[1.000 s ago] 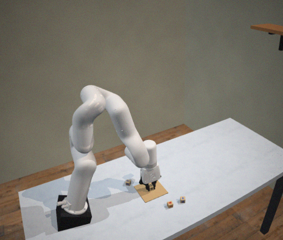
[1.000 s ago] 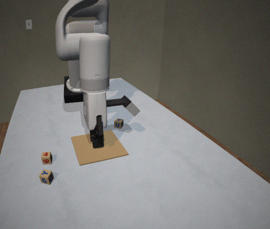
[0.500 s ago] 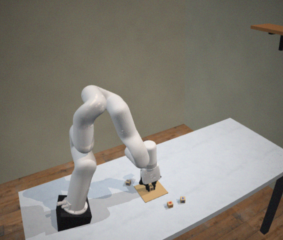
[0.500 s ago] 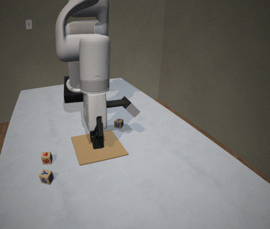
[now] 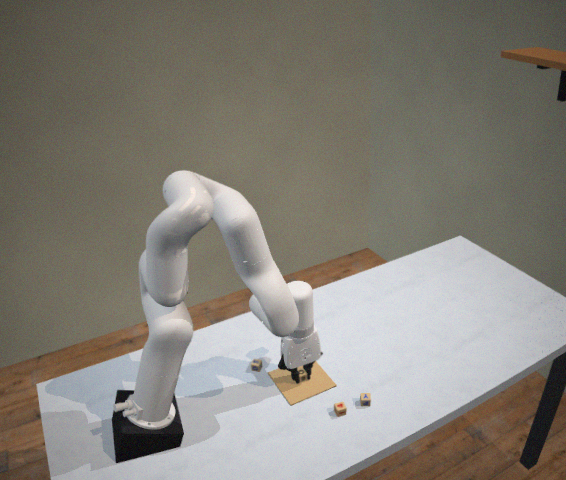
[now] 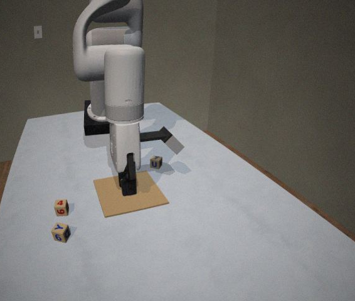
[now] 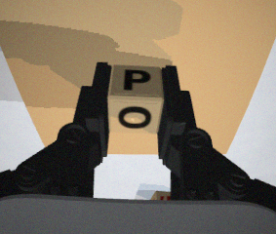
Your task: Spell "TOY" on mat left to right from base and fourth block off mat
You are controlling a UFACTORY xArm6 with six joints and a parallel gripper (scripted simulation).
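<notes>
My gripper is now 2 cm above the tan mat. Round my hand: Y block 18 cm to the right, 6 cm ahead, 1 cm below.
</notes>
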